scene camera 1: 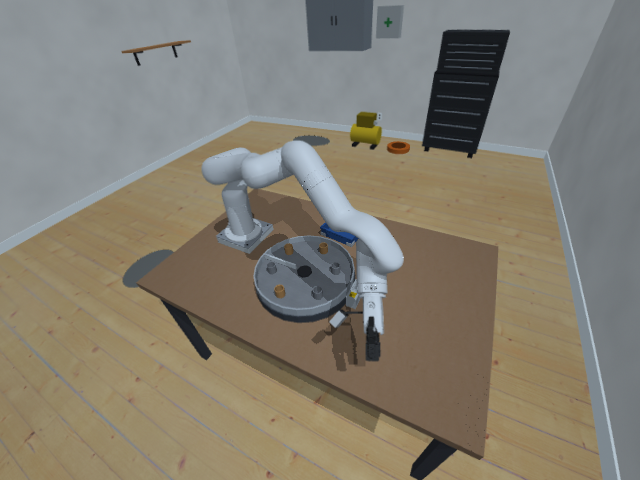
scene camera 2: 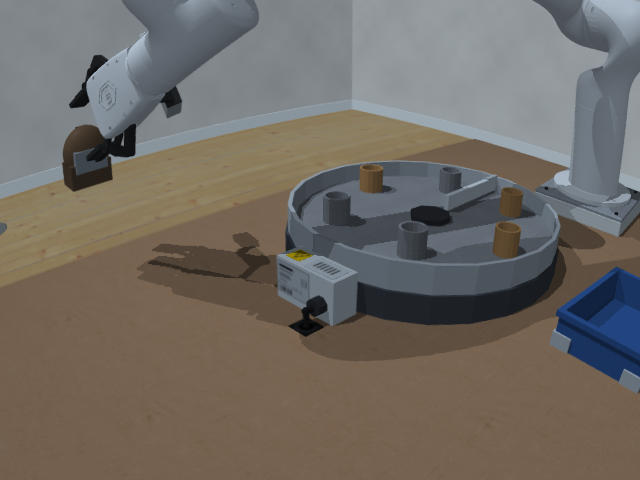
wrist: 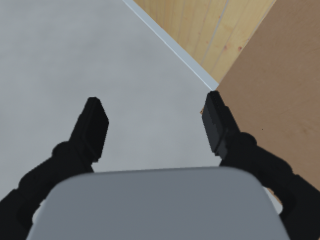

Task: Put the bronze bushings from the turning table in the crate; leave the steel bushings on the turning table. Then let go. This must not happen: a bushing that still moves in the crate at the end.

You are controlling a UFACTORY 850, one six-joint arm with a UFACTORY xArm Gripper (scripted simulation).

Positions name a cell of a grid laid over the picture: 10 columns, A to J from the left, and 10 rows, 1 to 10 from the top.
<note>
I see my gripper (scene camera 2: B3).
My gripper shows as well in the wrist view (wrist: E5).
</note>
